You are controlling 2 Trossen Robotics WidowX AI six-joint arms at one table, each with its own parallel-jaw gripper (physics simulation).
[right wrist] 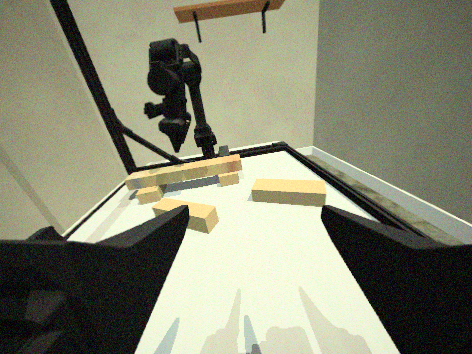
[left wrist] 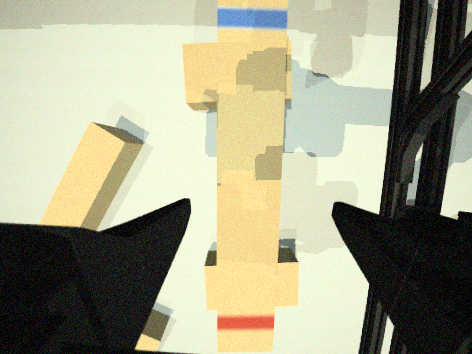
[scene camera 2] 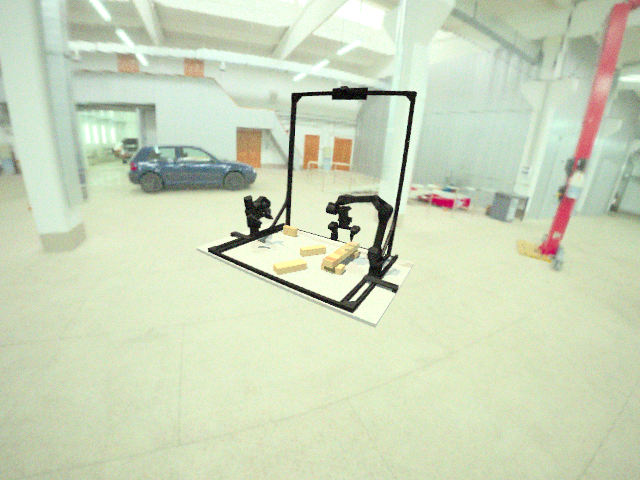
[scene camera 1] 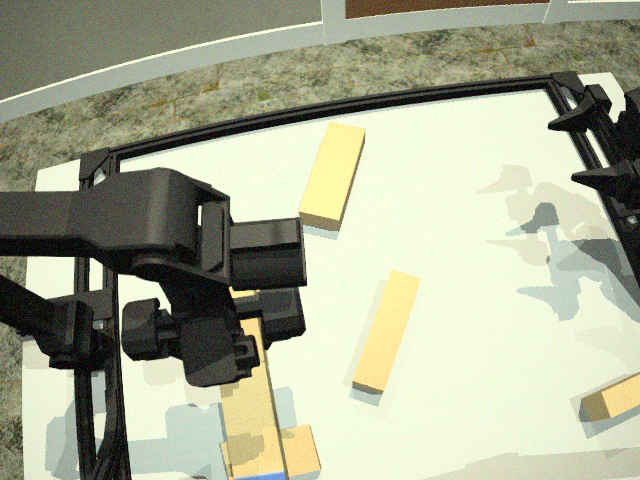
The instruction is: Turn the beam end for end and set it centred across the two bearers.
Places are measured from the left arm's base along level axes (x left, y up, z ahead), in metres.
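Where they show: left gripper, fingertip midpoint: [right wrist: 179,147] [left wrist: 261,206] [scene camera 2: 344,240]; right gripper, fingertip midpoint: [right wrist: 254,211] [scene camera 2: 267,221] [scene camera 1: 559,150]; left arm's base at its link origin: [right wrist: 209,157] [scene camera 2: 374,274] [scene camera 1: 94,350]; right arm's base at its link origin: [scene camera 2: 254,235].
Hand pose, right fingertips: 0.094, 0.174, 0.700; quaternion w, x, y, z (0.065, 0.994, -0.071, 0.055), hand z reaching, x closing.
Observation:
Each offset is from my right fingertips to the top centre of the thing, as dx, dy, dz. "*": to the spot under its first point.
The long wooden beam @[-0.160, -0.117, -0.461] [scene camera 1: 248,397] [scene camera 2: 341,254] [left wrist: 250,215] [right wrist: 185,172] lies across two bearers. Its blue band @[* -0.306, -0.117, -0.456] [scene camera 1: 261,476] [left wrist: 252,18] is at the scene camera 1 bottom end, its red band @[* -0.008, -0.117, -0.462] [left wrist: 245,322] at the other. The blue-end bearer @[-0.283, -0.155, -0.448] [scene camera 1: 302,452] [left wrist: 200,75] [right wrist: 150,195] sticks out mostly on one side of the beam. The red-end bearer @[-0.022, -0.155, -0.473] [scene camera 2: 339,269] [left wrist: 212,287] [right wrist: 229,179] shows on both sides in the left wrist view. My left gripper [scene camera 2: 343,237] [left wrist: 261,206] is open and empty above the beam, a finger to each side. My right gripper [scene camera 1: 562,151] [right wrist: 254,211] is open and empty, away from the beam.
A thick wooden block @[+0.130, -0.155, -0.284] [scene camera 1: 333,175] [scene camera 2: 289,266] [right wrist: 289,191] lies near the frame rail [scene camera 1: 330,108]. A narrower block @[-0.141, -0.149, -0.262] [scene camera 1: 386,330] [scene camera 2: 312,250] [left wrist: 90,175] lies beside the beam. Another block @[-0.321, -0.130, +0.060] [scene camera 1: 620,397] [scene camera 2: 290,230] lies at the right edge of scene camera 1.

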